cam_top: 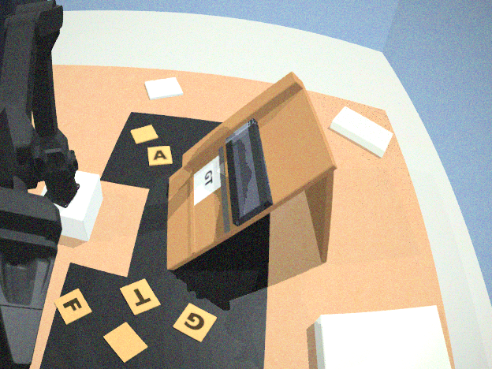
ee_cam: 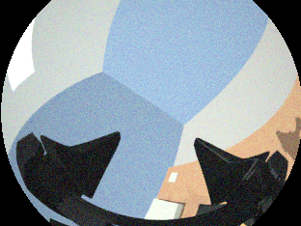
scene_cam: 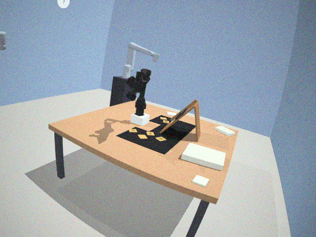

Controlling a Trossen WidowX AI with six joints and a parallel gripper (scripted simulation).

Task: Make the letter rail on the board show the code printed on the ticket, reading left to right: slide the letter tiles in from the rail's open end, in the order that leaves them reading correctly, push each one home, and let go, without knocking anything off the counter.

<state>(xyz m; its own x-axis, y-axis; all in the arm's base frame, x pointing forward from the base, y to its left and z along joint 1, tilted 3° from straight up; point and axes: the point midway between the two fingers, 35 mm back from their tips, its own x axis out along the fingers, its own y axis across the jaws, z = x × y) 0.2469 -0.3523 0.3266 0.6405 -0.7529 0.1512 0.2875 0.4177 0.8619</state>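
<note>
The g tile lies 38 cm below my gripper tip, 27 cm to the left of it and 6 cm ahead of it. Also, from my gripper tip: white ticket (52 cm to the left, 29 cm below); then black mat (43 cm to the left, 38 cm below, 8 cm behind); then large white slab (42 cm ahead, 36 cm below, 27 cm to the left).
</note>
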